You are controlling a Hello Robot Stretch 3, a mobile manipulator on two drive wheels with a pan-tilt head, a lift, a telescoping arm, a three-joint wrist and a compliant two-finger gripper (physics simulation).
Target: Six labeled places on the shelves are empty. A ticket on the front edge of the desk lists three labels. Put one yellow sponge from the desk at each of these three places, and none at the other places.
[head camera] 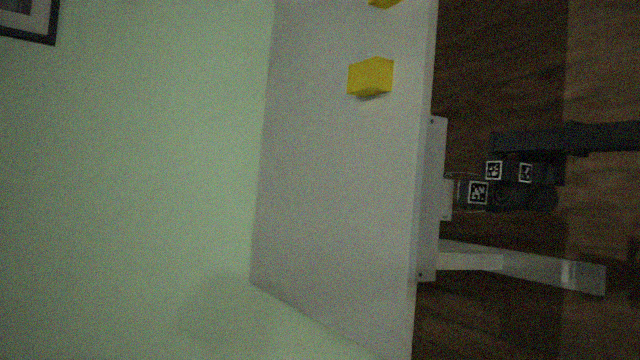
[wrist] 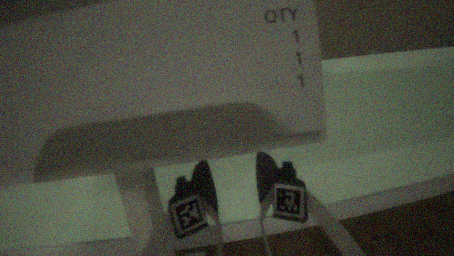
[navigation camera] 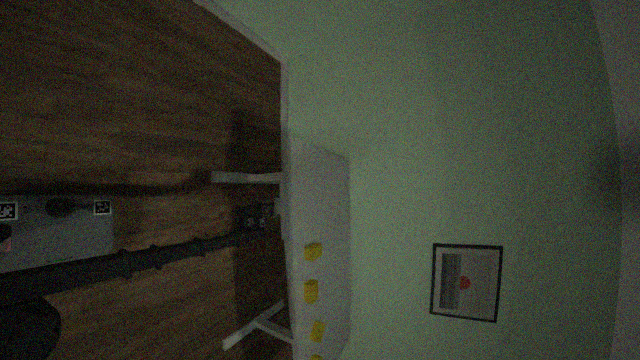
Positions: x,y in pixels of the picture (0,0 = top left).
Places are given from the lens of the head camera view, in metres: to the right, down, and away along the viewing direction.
white desk (head camera: 332,229): 0.03, 0.12, 1.09
